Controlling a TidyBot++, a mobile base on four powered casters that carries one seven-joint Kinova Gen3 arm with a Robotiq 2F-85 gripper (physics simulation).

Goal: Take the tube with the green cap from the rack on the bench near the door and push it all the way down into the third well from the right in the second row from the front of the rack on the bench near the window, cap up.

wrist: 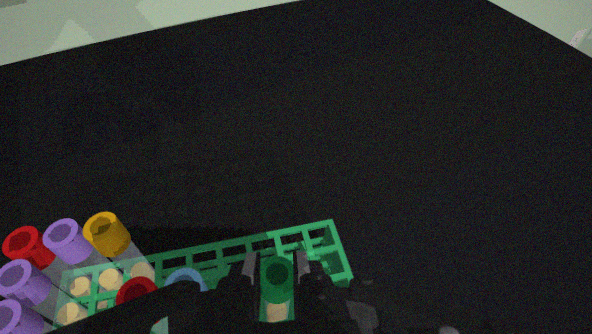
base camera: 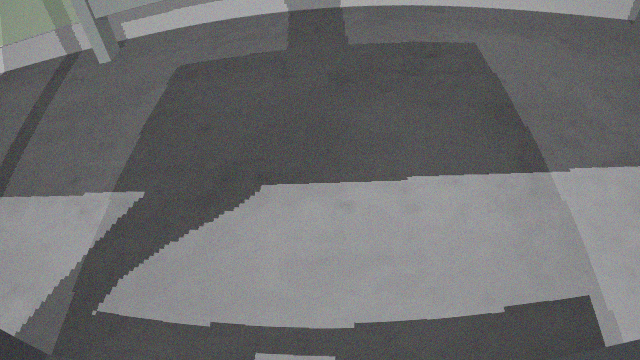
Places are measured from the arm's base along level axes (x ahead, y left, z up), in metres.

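Pixels of known places: gripper, fingertip midpoint: [wrist: 277,270].
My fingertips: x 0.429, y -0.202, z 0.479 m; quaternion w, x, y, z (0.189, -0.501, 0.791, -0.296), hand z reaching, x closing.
Observation:
Ahead of a thing's pixels: the offset from my fingertips to its middle. "spot": to the spot under its first point. Level surfaces: height alone.
The tube with the green cap @[0.050 m down, 0.002 m back, 0.002 m left] [wrist: 277,280] shows cap up near the right end of a green rack @[spot: 0.057 m down, 0.013 m ahead, 0.057 m right] [wrist: 341,251] in the wrist view. My gripper [wrist: 277,270] is shut on the green-capped tube, with one fingertip against each side of the cap. A pale part of the tube shows below the cap. Its lower end is hidden, so how deep it sits in a well cannot be told. Several empty wells show along the rack's far edge. The frames do not show whether this bench is near the door or the window. The base camera view shows neither rack nor tube.
Left of my gripper are a blue cap @[0.050 m down, 0.010 m ahead, 0.044 m left] [wrist: 185,279], a red cap @[0.050 m down, 0.015 m ahead, 0.065 m left] [wrist: 136,291], a yellow cap @[0.050 m down, 0.062 m ahead, 0.076 m left] [wrist: 107,234], purple caps @[0.050 m down, 0.067 m ahead, 0.097 m left] [wrist: 68,240] and another red cap @[0.050 m down, 0.072 m ahead, 0.118 m left] [wrist: 28,246]. The black bench top @[0.114 m down] [wrist: 320,125] extends behind the rack. The base camera shows grey floor @[0.876 m down] [base camera: 350,240] with shadows.

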